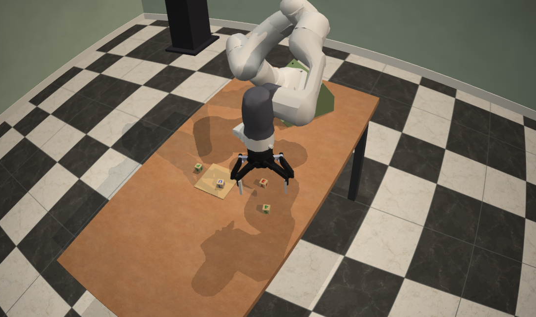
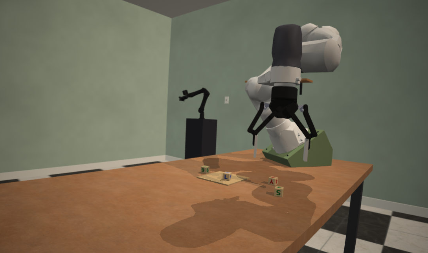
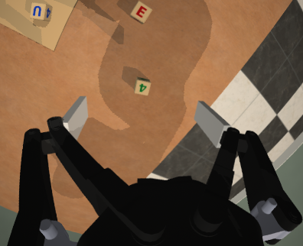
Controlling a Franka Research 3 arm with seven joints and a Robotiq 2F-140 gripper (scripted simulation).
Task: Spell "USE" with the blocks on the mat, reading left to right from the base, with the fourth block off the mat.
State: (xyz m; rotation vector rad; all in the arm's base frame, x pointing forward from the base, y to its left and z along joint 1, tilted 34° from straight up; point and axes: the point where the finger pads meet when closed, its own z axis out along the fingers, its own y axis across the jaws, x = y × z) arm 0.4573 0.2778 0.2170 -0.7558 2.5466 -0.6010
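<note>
The S block is 11 cm below my hand. Also, from my hand: U block 21 cm to the right, 10 cm below, 3 cm behind; E block 11 cm below, 11 cm behind, 7 cm to the right; mat 24 cm to the right, 12 cm below, 5 cm behind.
</note>
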